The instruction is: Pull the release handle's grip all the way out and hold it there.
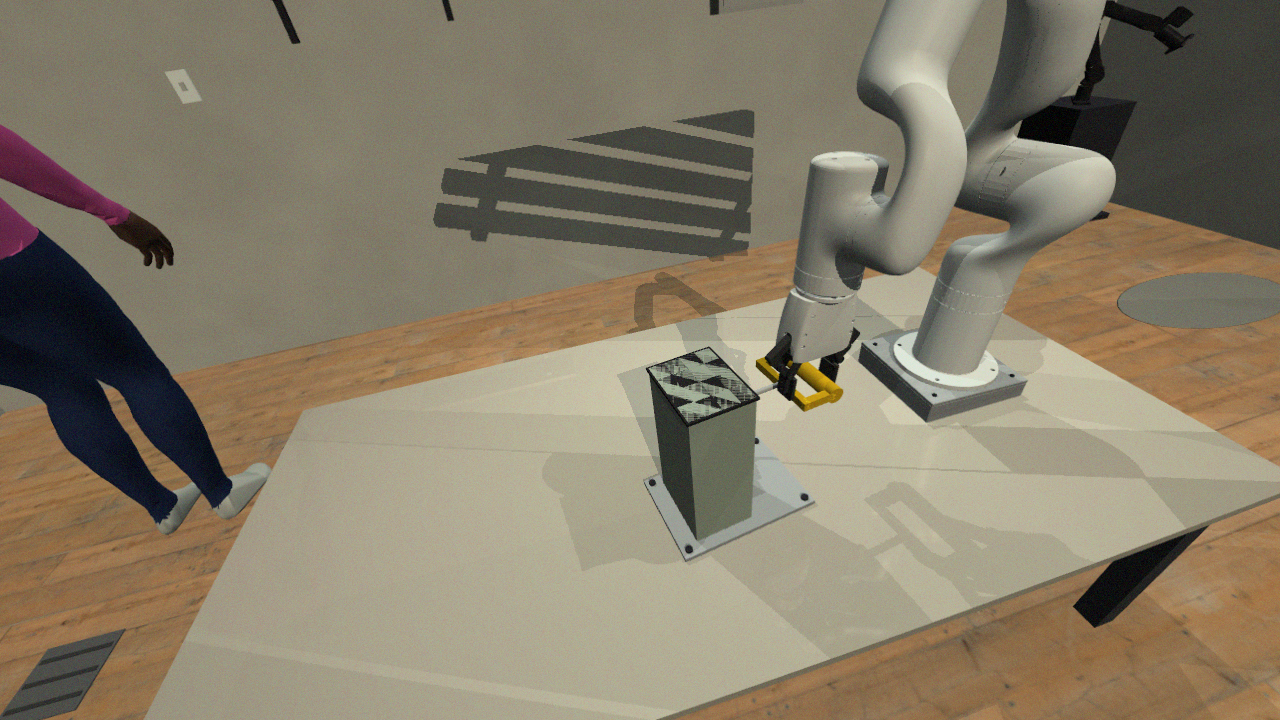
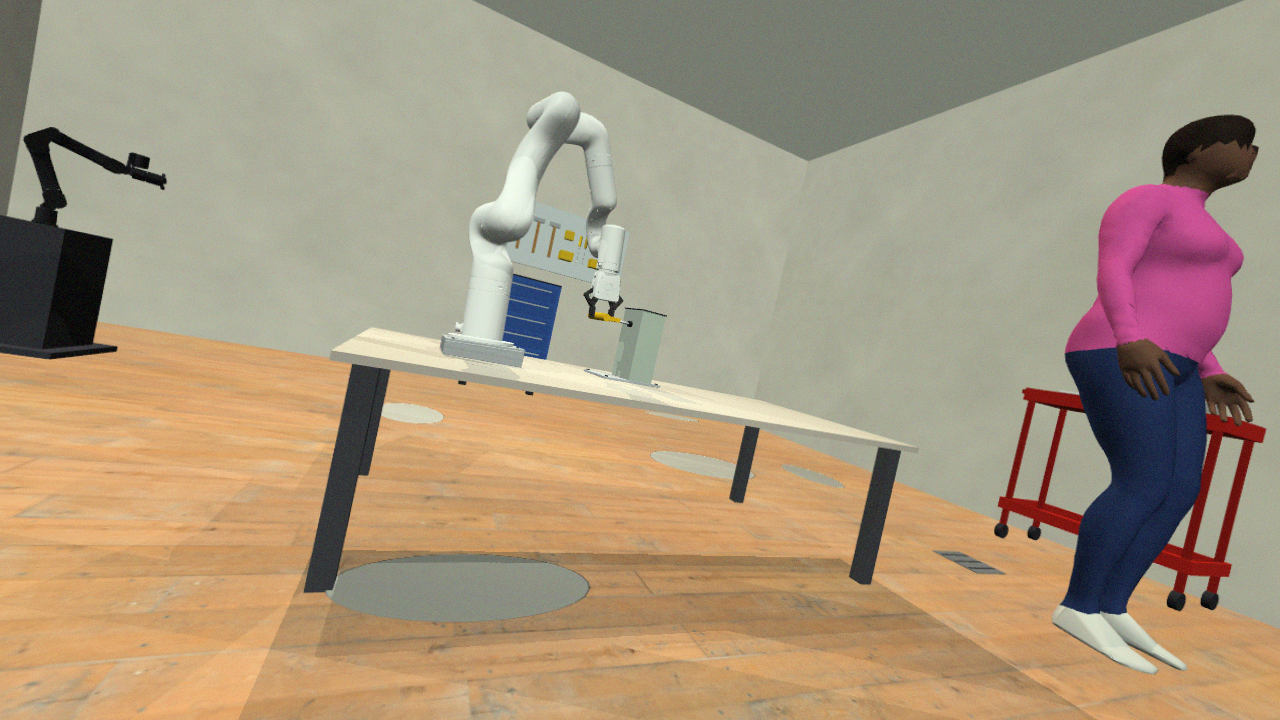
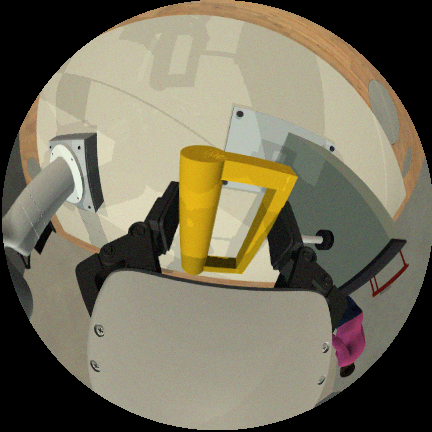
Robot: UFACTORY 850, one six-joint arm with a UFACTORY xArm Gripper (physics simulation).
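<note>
The release handle's yellow grip (image 1: 819,381) (image 2: 608,317) (image 3: 197,215) is a thick round bar joined to a rectangular frame. My gripper (image 1: 810,376) (image 2: 604,313) (image 3: 227,205) is shut on it, one finger outside the round bar and the other on the frame's far side, toward the post. A pale rod (image 1: 767,388) (image 3: 312,239) runs from the handle to a black collar (image 2: 630,323) (image 3: 325,240) on the grey-green post (image 1: 721,474) (image 2: 640,349) (image 3: 345,215). The handle stands out from the post, well above the table. The finger covers part of the rod.
The post stands upright on a bolted plate (image 1: 780,503) (image 3: 255,131) on the table (image 1: 447,537). The arm's base (image 1: 926,404) (image 3: 93,175) is on the handle's other side. A person in pink (image 1: 53,358) (image 2: 1163,268) (image 3: 351,335) stands past the table's end, by a red cart (image 2: 1042,394).
</note>
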